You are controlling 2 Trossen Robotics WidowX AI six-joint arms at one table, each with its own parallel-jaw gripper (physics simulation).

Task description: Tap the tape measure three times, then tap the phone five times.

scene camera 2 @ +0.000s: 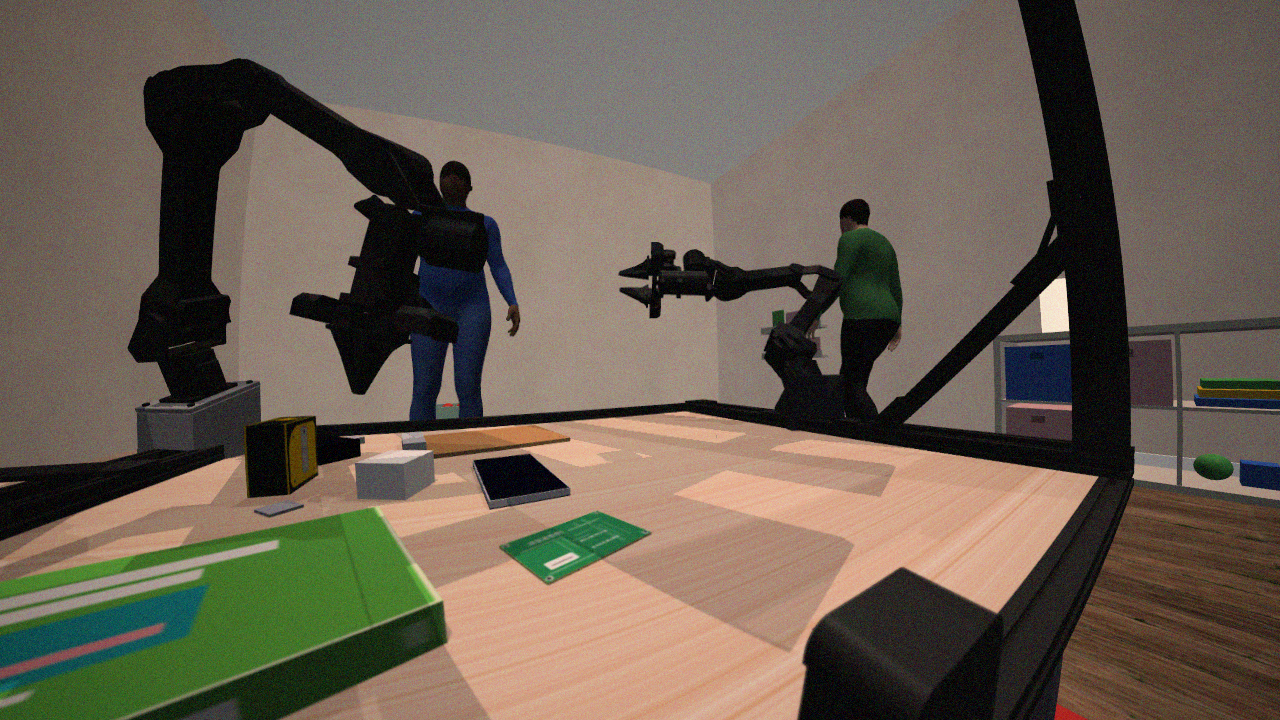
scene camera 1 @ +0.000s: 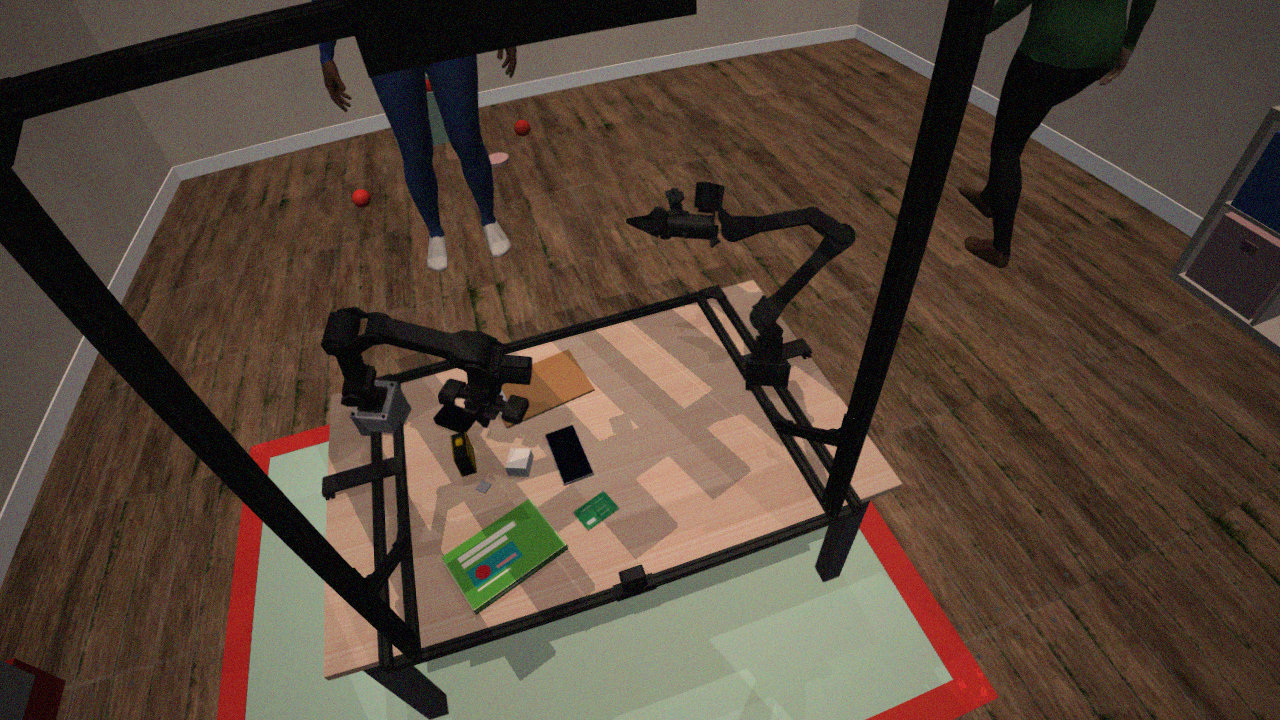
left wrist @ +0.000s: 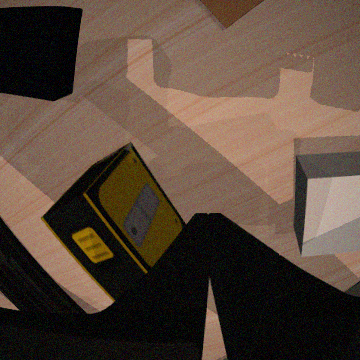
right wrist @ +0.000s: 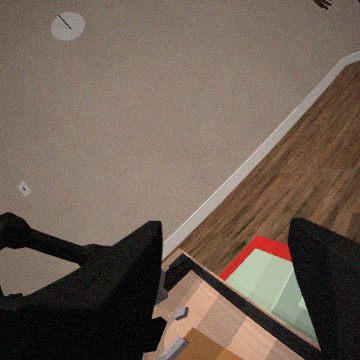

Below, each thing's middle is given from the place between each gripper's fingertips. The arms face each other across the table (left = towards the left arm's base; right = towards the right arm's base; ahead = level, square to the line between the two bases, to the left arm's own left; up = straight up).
Scene:
My left gripper is now 4 cm past the black phone (scene camera 2: 507, 481), 17 cm to the left of it and 9 cm above it. From my left hand the other things lie so: brown board (scene camera 2: 471, 442): 18 cm ahead, 10 cm to the right, 8 cm below; then grey-white block (scene camera 2: 396, 474): 5 cm behind, 6 cm to the right, 7 cm below.
I see the brown board 31 cm below my right hand, 27 cm to the left of it and 22 cm behind it. Round my right hand: grey-white block 45 cm behind, 31 cm to the left, 30 cm below; black phone 43 cm behind, 31 cm below, 20 cm to the left.

